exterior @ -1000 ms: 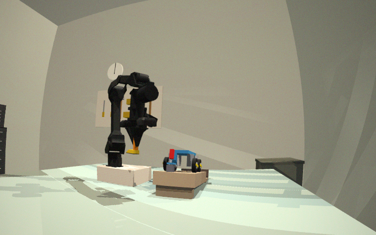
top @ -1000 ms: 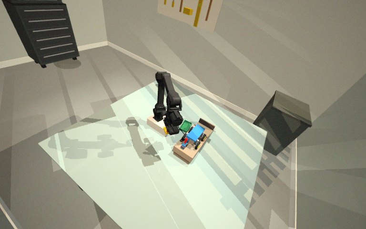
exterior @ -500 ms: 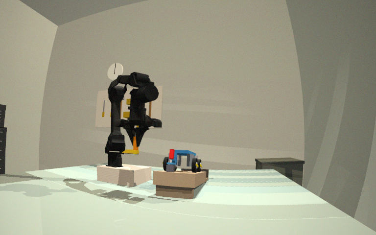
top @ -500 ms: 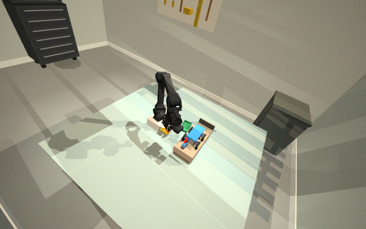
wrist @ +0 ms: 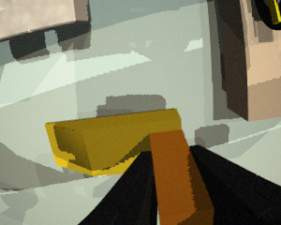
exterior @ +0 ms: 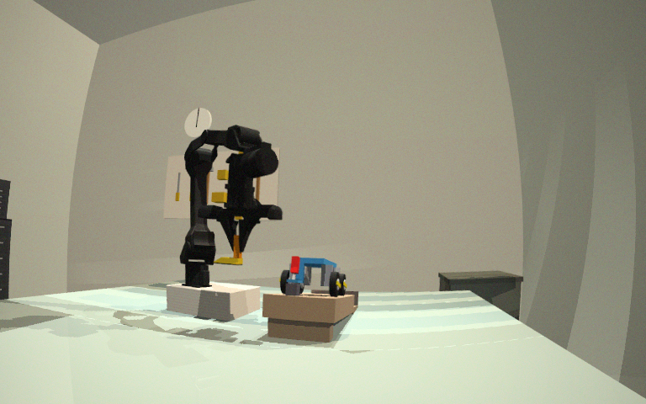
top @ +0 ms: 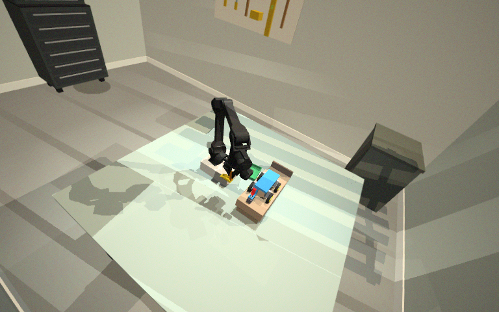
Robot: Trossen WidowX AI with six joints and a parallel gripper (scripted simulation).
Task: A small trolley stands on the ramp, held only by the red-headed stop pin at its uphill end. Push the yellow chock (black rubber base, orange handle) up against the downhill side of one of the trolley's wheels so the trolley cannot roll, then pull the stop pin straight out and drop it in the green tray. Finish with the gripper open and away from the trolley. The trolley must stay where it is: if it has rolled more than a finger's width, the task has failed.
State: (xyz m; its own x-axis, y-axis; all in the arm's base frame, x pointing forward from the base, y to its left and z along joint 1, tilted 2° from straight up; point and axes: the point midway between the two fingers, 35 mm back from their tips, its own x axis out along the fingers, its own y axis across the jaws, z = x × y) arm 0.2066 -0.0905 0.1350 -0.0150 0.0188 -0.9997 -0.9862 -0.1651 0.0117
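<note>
The red-headed stop pin lies 12 cm ahead of my gripper tip, 4 cm below it and 3 cm to the left of it. From my gripper tip the other things lie so: blue trolley (14 cm to the left, 12 cm ahead, 6 cm below); then yellow chock (2 cm behind, 1 cm to the right, 1 cm below); then tan ramp (15 cm to the left, 13 cm below, 12 cm ahead).
</note>
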